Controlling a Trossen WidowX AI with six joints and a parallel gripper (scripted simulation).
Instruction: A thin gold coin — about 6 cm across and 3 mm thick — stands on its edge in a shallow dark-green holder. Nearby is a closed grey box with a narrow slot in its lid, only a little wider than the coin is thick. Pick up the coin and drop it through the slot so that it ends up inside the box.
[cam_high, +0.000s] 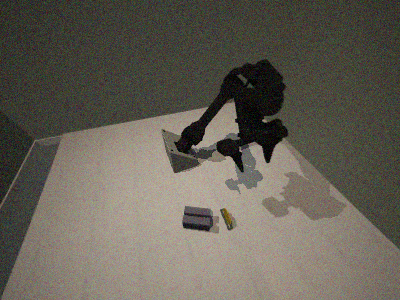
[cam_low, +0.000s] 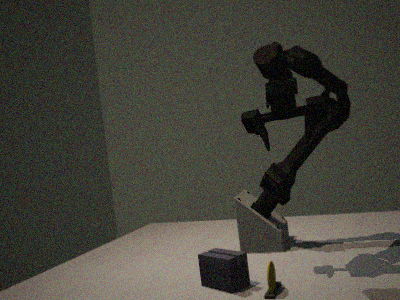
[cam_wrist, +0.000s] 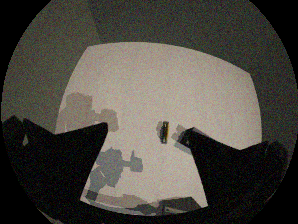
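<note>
The coin is 30 mm ahead of my gripper tip, 60 mm to the right of it and 270 mm below it.
</note>
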